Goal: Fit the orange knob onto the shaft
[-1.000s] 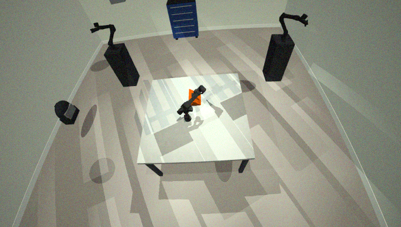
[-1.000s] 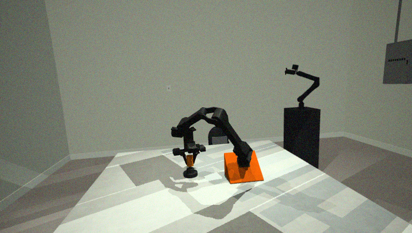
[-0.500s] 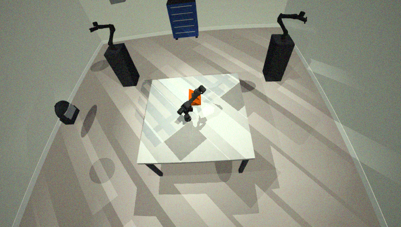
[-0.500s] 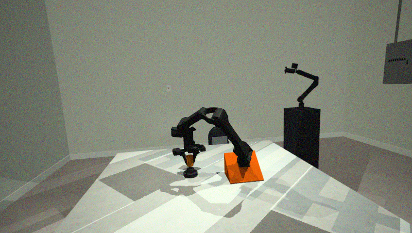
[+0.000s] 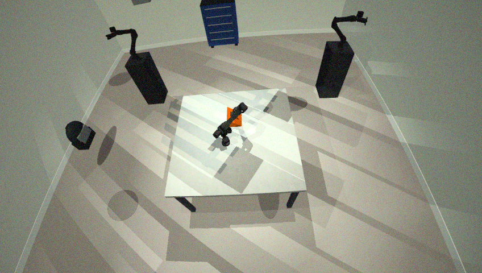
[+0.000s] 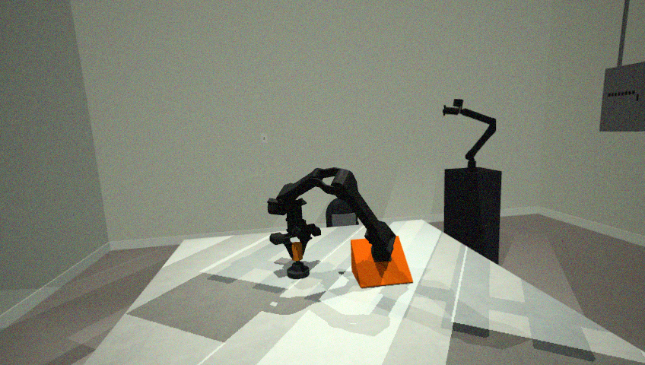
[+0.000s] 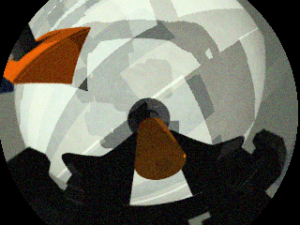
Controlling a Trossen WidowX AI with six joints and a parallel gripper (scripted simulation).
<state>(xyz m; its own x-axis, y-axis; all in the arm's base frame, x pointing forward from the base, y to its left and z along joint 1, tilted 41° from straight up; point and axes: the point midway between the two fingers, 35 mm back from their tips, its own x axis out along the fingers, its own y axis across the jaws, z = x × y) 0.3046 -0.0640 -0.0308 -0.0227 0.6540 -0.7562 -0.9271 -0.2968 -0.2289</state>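
The orange knob is 20 mm above my gripper tip. From my gripper tip the other things lie so: round dark pedestal (40 mm below).
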